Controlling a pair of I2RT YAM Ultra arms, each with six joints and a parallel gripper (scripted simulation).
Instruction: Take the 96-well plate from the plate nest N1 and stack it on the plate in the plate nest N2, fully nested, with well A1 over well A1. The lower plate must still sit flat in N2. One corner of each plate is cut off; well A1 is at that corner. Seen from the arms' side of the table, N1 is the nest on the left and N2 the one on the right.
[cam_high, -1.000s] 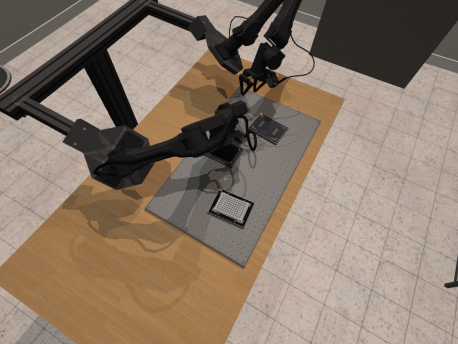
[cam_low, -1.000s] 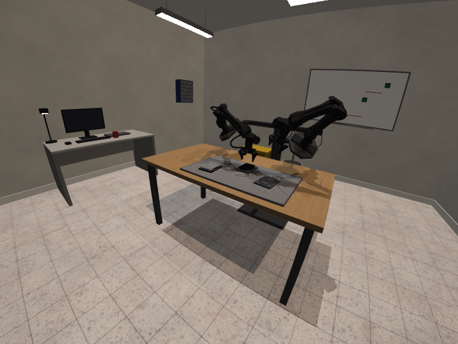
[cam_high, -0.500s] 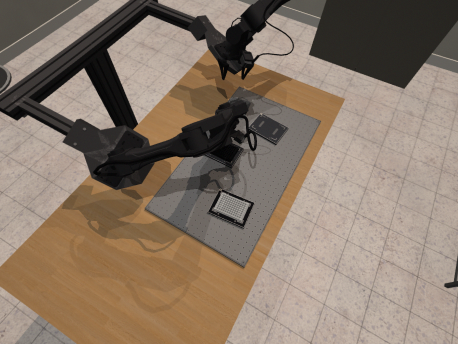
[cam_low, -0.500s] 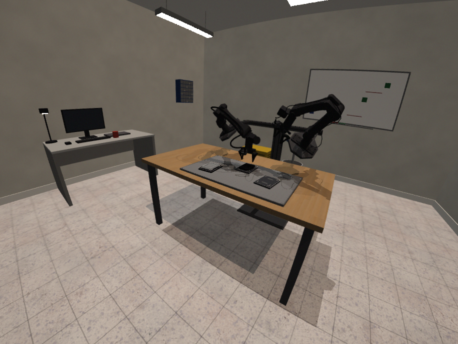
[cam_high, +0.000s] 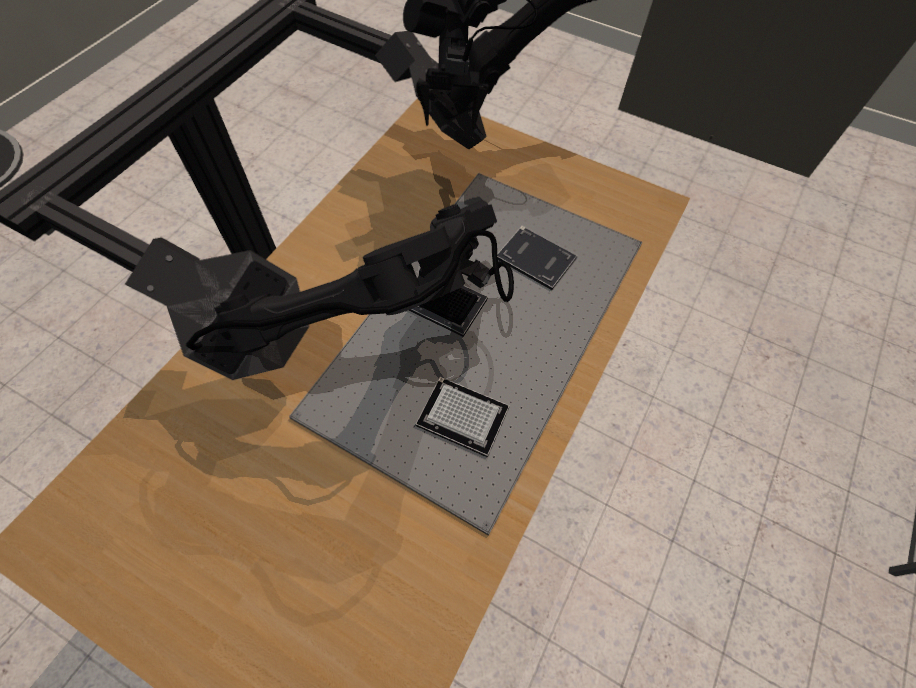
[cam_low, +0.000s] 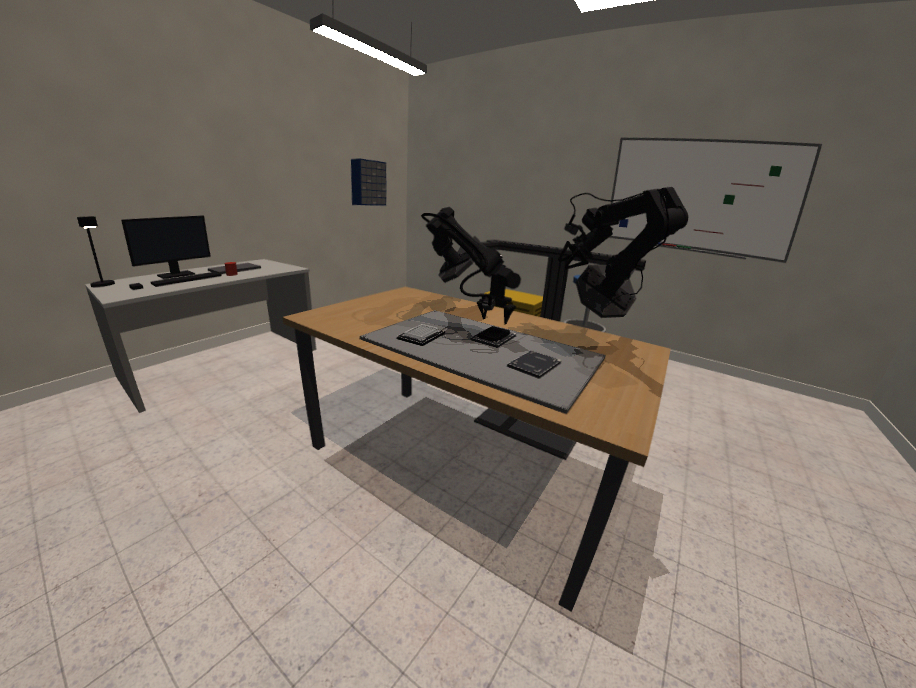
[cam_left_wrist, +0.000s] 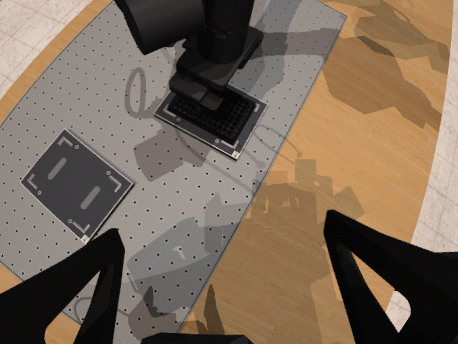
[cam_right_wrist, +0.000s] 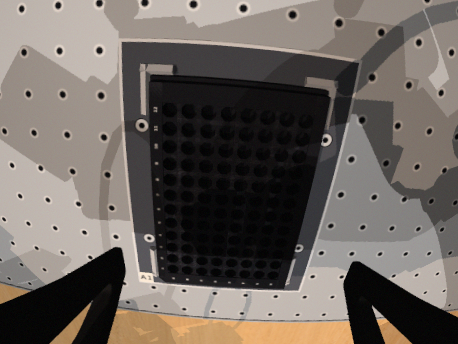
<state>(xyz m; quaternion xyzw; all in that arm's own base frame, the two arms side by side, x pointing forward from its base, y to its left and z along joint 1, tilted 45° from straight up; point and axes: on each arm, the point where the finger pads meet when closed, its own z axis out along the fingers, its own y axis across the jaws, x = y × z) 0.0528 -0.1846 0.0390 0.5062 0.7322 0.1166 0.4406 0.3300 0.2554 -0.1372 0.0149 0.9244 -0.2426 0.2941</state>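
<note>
The black 96-well plate is 6 cm below my right hand. Round my right hand: white 96-well plate: 19 cm ahead, 22 cm to the right, 6 cm below.
</note>
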